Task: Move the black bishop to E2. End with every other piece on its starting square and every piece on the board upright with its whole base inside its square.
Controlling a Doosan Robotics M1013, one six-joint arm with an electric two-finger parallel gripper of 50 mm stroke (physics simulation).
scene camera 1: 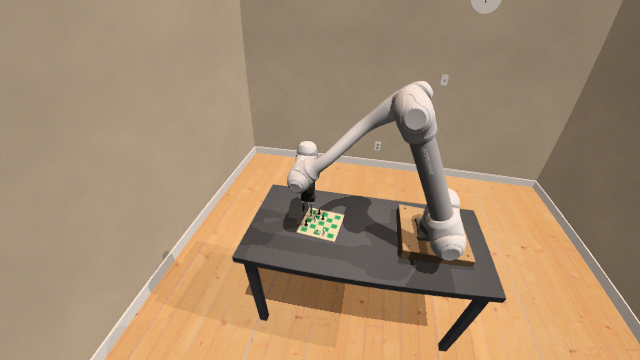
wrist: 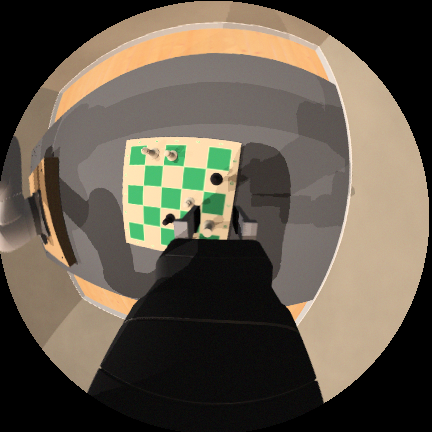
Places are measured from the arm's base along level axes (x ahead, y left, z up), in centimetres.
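Pixels of known places: gripper, fingertip midpoint: (scene camera 1: 307,210) (wrist: 216,213); arm's base at its link origin: (wrist: 40,212).
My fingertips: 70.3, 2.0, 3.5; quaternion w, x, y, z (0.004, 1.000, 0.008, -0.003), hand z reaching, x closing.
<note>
For each thing: its top centre in the pictures, then the offset to it from my fingertips, as dx, dy, dz. Level surfaces: height alone.
- chessboard at its top centre: (wrist: 170,198) (scene camera 1: 321,223) -8.3, +0.7, -7.3
- upright black piece at its top centre: (wrist: 215,178) (scene camera 1: 306,219) -0.3, +4.1, -2.9
- third black piece at its top centre: (scene camera 1: 319,209) -5.3, -7.0, -4.1
- small white piece at its top centre: (wrist: 184,205) -4.8, +0.1, -4.1
- dark table at its surface level: dz -7.9
A chessboard (scene camera 1: 335,238) (wrist: 127,172) with green and cream squares holds black and white pieces. One upright black piece (scene camera 1: 306,223) (wrist: 216,178) stands on a cream square in the wrist view's right column, second row from the top. Another black piece (scene camera 1: 323,217) (wrist: 168,219) stands left of the fingers in the wrist view. A third black piece (scene camera 1: 319,212) shows near the board's back edge. Which one is the bishop is too small to tell. My gripper (scene camera 1: 307,207) (wrist: 216,213) is open and empty above the board, near a white piece (wrist: 208,228); its body hides the lowest squares in the wrist view.
Two white pieces (wrist: 151,153) (wrist: 171,155) stand in the wrist view's top row, and a small white piece (wrist: 189,202) stands left of the fingers. The board lies on a dark table (scene camera 1: 280,252). The arm's wooden base plate (scene camera 1: 407,242) (wrist: 59,215) is at the table's other end.
</note>
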